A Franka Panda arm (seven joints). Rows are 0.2 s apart.
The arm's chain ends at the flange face. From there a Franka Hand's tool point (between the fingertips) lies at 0.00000 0.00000 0.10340 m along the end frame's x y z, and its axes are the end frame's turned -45 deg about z.
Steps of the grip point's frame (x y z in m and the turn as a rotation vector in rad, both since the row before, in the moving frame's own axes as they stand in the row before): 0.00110 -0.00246 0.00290 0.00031 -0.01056 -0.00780; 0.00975 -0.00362 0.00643 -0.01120 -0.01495 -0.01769; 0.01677 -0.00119 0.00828 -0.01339 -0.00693 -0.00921; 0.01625 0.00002 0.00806 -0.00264 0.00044 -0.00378; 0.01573 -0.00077 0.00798 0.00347 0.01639 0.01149; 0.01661 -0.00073 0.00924 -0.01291 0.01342 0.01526
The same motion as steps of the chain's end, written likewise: -0.00017 -0.00327 0.00291 -0.00725 -0.00769 -0.00780; 0.00459 -0.01137 0.00645 -0.01849 -0.00265 -0.01769; 0.01054 -0.01418 0.00829 -0.01437 0.00457 -0.00921; 0.01128 -0.01164 0.00806 -0.00156 0.00218 -0.00378; 0.00963 -0.01022 0.00799 0.01404 0.00914 0.01149; 0.00930 -0.01224 0.00926 0.00036 0.01862 0.01526
